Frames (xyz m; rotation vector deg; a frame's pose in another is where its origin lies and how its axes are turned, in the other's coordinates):
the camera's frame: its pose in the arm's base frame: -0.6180 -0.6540 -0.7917 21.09 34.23 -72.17
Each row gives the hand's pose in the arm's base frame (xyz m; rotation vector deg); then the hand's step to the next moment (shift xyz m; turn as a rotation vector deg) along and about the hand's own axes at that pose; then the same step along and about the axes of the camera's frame.
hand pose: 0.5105 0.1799 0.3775 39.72 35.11 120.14
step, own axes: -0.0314 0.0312 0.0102 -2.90 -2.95 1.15
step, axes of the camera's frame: 0.0211 -0.0073 0.0396 2.24 3.65 -0.25
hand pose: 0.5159 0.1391 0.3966 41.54 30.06 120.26
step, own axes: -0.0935 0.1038 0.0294 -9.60 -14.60 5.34
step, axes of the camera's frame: 0.0702 -0.0354 0.1192 6.91 16.64 -3.00
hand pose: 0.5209 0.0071 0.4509 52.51 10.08 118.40
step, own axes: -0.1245 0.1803 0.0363 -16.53 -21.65 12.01
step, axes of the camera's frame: 0.1361 -0.1061 0.1398 11.83 27.30 -0.89
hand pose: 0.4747 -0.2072 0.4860 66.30 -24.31 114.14
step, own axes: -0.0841 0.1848 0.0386 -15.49 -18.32 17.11
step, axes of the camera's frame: 0.1427 -0.1387 0.0559 13.23 25.86 4.96
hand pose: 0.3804 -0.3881 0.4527 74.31 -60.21 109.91
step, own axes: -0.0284 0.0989 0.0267 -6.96 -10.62 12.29
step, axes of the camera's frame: 0.0768 -0.0730 -0.0086 7.80 14.69 5.97
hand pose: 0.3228 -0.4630 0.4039 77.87 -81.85 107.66
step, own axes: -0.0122 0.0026 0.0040 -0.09 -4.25 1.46
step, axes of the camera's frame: 0.0096 0.0051 -0.0073 -0.75 3.82 2.25
